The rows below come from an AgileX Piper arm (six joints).
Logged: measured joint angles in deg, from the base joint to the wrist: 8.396, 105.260, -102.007, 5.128, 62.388, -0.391; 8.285, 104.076, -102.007, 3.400, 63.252, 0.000; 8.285, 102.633, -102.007, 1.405, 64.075, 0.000; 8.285, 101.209, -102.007, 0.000, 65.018, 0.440; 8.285, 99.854, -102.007, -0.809, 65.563, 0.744; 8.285, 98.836, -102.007, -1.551, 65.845, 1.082; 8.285, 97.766, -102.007, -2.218, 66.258, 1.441; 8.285, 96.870, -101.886, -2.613, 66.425, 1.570; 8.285, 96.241, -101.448, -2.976, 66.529, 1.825; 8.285, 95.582, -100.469, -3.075, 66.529, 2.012; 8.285, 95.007, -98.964, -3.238, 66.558, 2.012; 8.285, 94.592, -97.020, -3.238, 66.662, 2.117; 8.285, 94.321, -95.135, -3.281, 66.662, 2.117
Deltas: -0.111, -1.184, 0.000, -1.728, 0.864, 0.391; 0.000, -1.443, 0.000, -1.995, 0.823, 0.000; 0.000, -1.424, 0.000, -1.405, 0.943, 0.440; 0.000, -1.355, 0.000, -0.809, 0.545, 0.304; 0.000, -1.018, 0.000, -0.742, 0.282, 0.338; 0.000, -1.070, 0.000, -0.667, 0.413, 0.359; 0.000, -0.896, 0.121, -0.395, 0.167, 0.129; 0.000, -0.629, 0.438, -0.363, 0.104, 0.255; 0.000, -0.659, 0.979, -0.099, 0.000, 0.187; 0.000, -0.575, 1.505, -0.163, 0.029, 0.000; 0.000, -0.415, 1.944, 0.000, 0.104, 0.105; 0.000, -0.271, 1.885, -0.043, 0.000, 0.000
